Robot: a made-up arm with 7 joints. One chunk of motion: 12 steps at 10 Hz.
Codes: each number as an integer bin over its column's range. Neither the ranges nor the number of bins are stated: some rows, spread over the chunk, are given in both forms.
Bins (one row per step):
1: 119 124 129 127 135 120
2: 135 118 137 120 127 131
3: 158 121 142 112 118 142
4: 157 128 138 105 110 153
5: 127 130 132 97 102 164
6: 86 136 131 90 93 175
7: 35 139 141 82 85 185
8: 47 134 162 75 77 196
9: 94 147 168 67 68 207
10: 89 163 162 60 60 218
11: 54 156 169 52 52 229
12: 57 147 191 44 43 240
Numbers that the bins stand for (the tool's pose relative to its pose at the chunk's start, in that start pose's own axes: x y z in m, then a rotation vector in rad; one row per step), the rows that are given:
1: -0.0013 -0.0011 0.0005 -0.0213 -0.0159 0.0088
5: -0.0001 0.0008 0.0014 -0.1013 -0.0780 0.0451
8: -0.0126 0.0020 0.0108 -0.1600 -0.1251 0.0714
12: -0.0111 0.0061 0.0199 -0.2427 -0.1891 0.1076
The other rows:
2: 0.0012 -0.0030 0.0030 -0.0400 -0.0309 0.0179
3: 0.0048 -0.0020 0.0045 -0.0613 -0.0479 0.0269
4: 0.0046 0.0002 0.0033 -0.0800 -0.0629 0.0360
6: -0.0065 0.0027 0.0011 -0.1200 -0.0949 0.0541
7: -0.0145 0.0036 0.0042 -0.1413 -0.1100 0.0624
9: -0.0053 0.0061 0.0127 -0.1813 -0.1420 0.0805
10: -0.0060 0.0111 0.0108 -0.2000 -0.1571 0.0895
11: -0.0115 0.0089 0.0130 -0.2213 -0.1721 0.0986

